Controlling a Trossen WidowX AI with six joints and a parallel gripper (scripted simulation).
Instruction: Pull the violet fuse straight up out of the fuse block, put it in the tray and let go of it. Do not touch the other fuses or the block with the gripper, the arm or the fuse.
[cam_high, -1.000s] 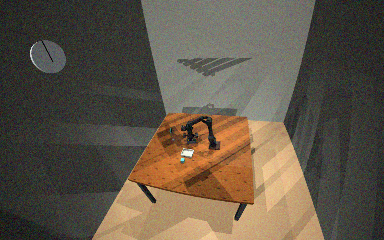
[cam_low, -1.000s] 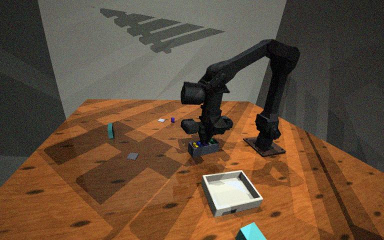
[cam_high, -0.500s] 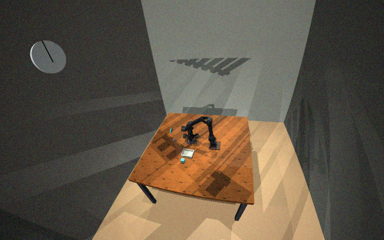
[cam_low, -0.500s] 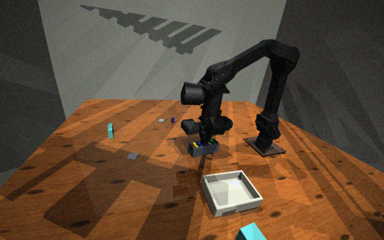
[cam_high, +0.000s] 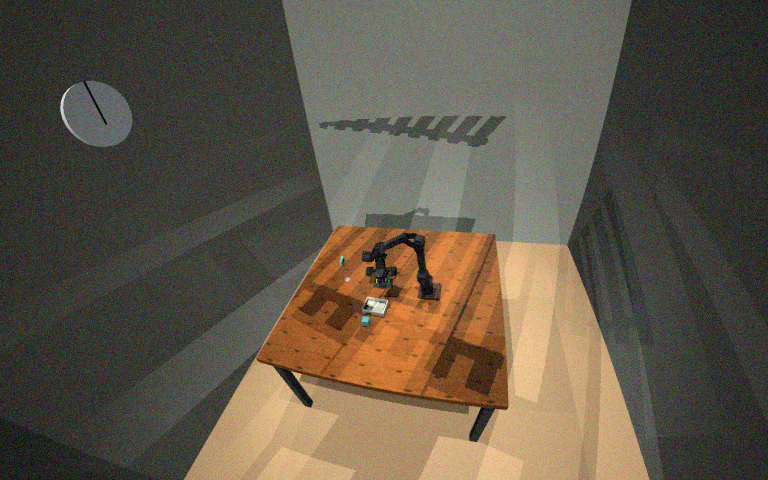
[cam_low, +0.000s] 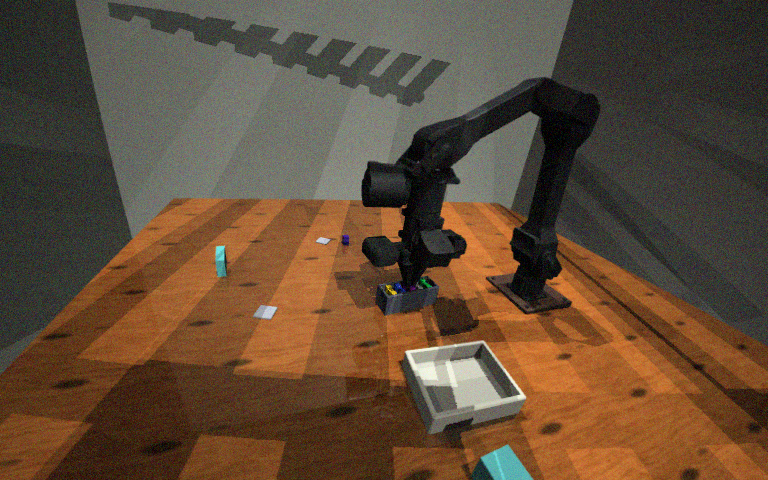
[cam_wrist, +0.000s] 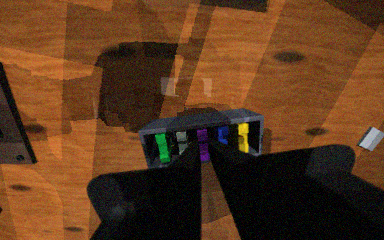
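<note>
My gripper tip is 19 cm to the right of the white tray and 4 cm above it. The rest, counted from my gripper tip: purple cylinder (26 cm to the right, 6 cm ahead, 3 cm below); then violet fuse (1 cm below).
</note>
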